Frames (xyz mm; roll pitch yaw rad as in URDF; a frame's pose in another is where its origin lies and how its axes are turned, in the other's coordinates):
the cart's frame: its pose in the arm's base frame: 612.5 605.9 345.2 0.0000 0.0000 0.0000
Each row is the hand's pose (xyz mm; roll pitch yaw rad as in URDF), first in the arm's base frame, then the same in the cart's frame.
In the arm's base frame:
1: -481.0 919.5 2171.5 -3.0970 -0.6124 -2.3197
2: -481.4 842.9 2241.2 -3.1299 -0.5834 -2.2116
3: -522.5 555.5 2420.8 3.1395 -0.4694 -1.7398
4: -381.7 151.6 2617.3 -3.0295 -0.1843 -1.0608
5: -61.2 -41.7 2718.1 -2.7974 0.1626 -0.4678
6: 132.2 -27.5 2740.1 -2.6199 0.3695 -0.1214
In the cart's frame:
1: -1093.5 313.6 1826.3 -3.0970 -0.6124 -2.3197
2: -1093.9 237.0 1896.0 -3.1299 -0.5834 -2.2116
3: -1135.0 -50.4 2075.6 3.1395 -0.4694 -1.7398
4: -994.2 -454.3 2272.1 -3.0295 -0.1843 -1.0608
5: -673.7 -647.6 2372.9 -2.7974 0.1626 -0.4678
6: -480.3 -633.4 2394.9 -2.6199 0.3695 -0.1214

